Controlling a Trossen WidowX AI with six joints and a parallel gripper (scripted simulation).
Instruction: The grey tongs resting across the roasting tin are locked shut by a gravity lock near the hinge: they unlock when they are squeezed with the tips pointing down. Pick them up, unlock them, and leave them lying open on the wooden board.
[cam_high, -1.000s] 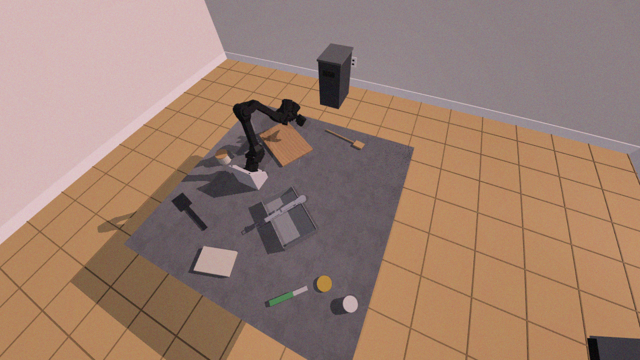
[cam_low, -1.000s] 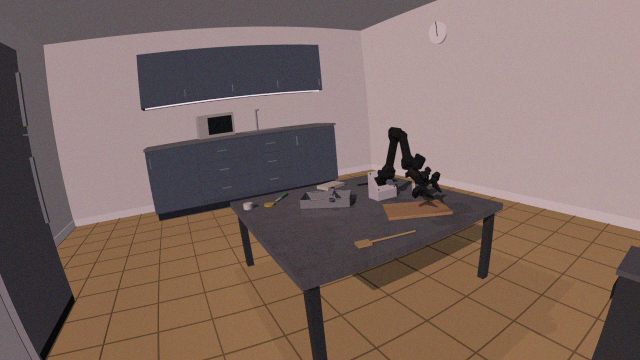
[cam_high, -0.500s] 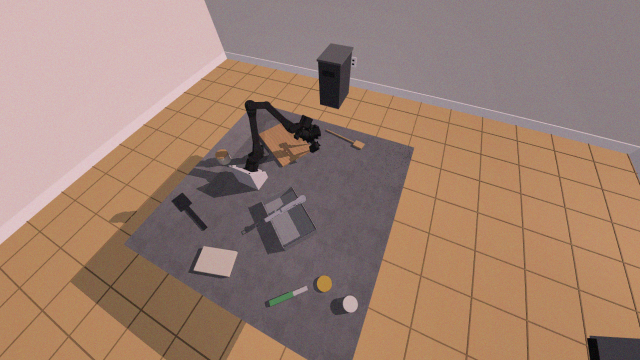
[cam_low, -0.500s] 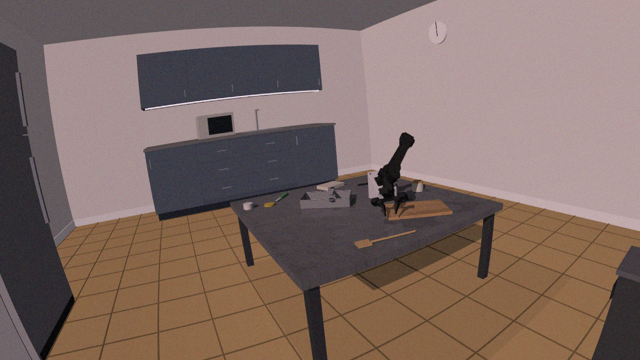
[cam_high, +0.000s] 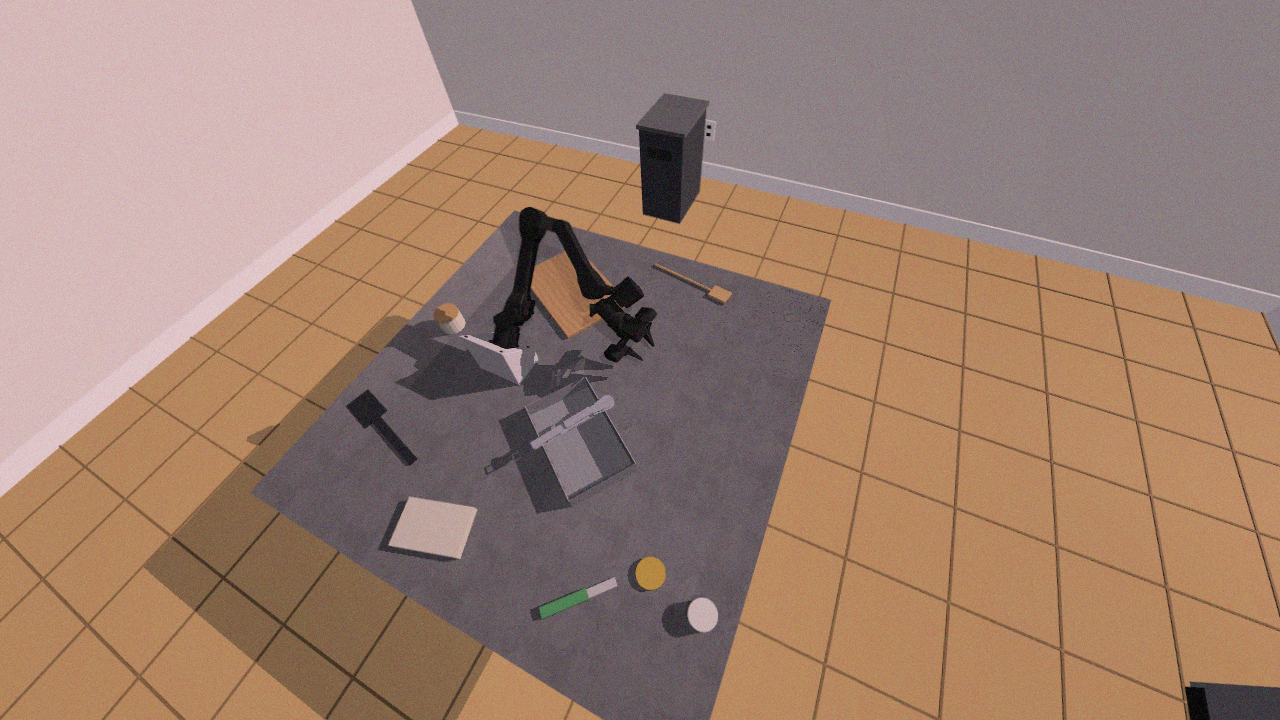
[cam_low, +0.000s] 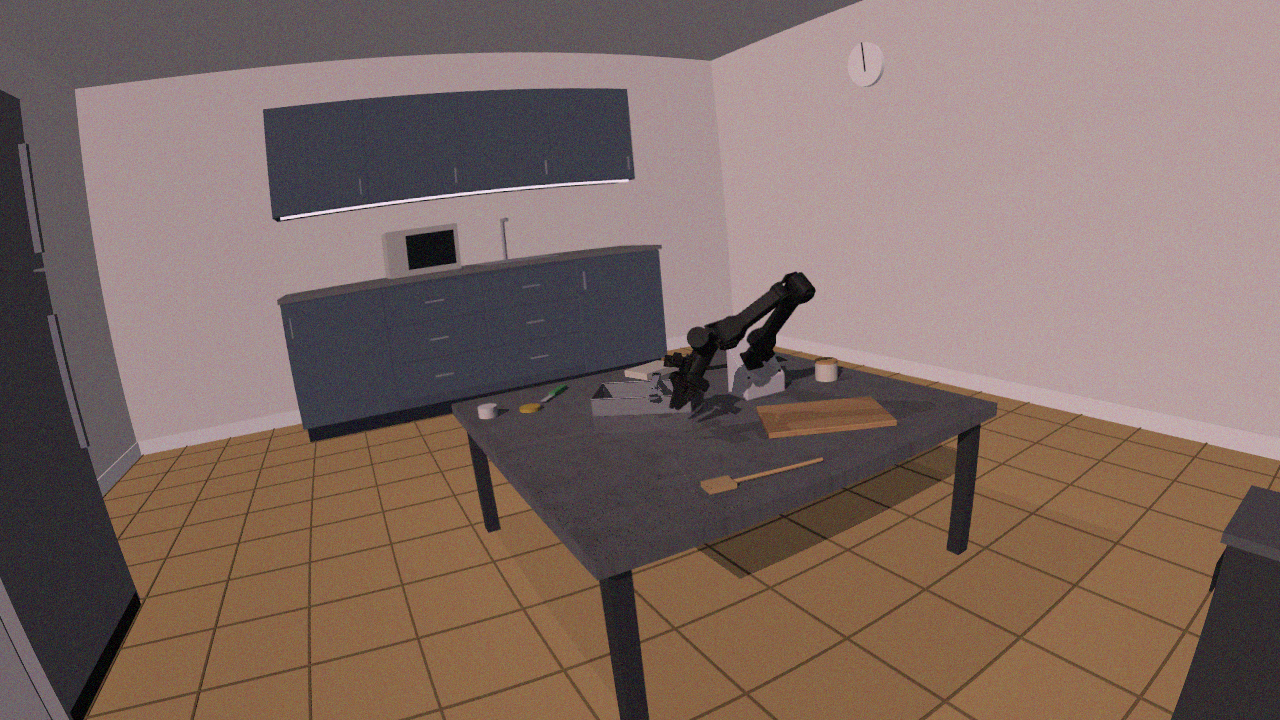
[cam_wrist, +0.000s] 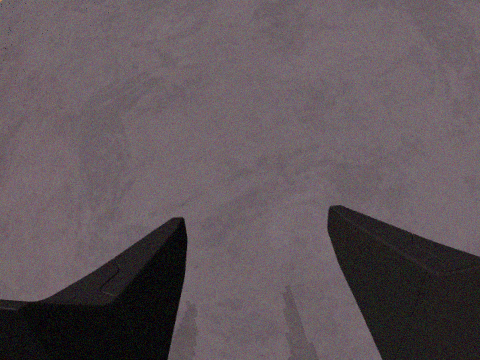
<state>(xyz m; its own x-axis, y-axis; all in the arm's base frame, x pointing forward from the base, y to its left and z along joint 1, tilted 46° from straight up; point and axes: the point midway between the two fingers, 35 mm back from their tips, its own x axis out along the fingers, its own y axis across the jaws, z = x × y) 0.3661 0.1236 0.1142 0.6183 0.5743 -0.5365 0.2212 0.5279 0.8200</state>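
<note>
My gripper tip is 30 cm to the left of the grey roasting tin, 6 cm past it and 5 cm above it. Also, from my gripper tip: yellow disc: 52 cm to the right, 25 cm ahead, 6 cm below; then wood-topped jar: 68 cm behind, 12 cm to the right, 4 cm below; then wooden board: 38 cm behind, 18 cm to the left, 7 cm below.
</note>
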